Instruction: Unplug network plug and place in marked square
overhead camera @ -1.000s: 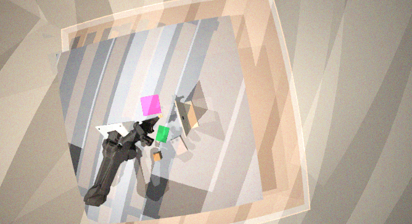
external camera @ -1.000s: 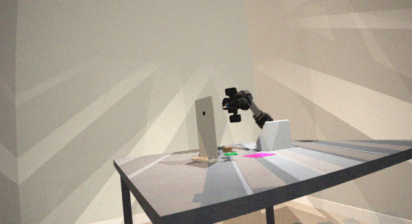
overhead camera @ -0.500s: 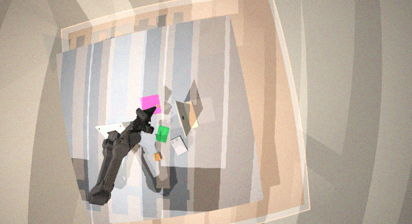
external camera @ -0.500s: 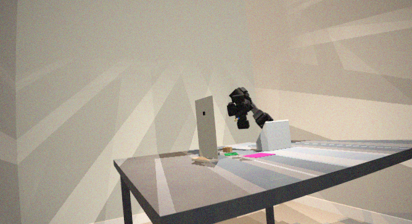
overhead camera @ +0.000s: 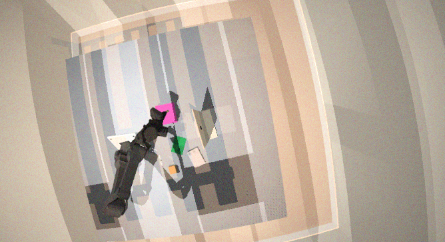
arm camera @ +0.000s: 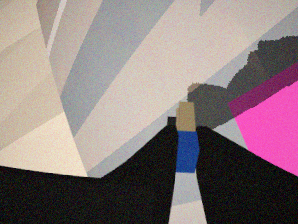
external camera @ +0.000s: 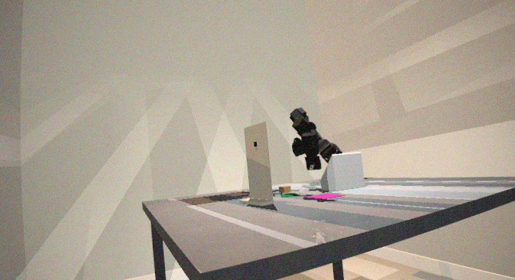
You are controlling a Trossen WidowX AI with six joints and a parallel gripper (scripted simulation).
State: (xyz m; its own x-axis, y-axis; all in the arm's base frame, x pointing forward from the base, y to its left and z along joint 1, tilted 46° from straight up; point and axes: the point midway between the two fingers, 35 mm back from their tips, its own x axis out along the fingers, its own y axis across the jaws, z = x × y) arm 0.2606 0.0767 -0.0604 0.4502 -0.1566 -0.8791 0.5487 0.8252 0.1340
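Right now the pink marked square is 12 cm below my gripper tip and 4 cm behind it. Also, from my gripper tip: network plug: right at my gripper tip; then upright panel: 18 cm ahead, 12 cm to the right, 2 cm above.
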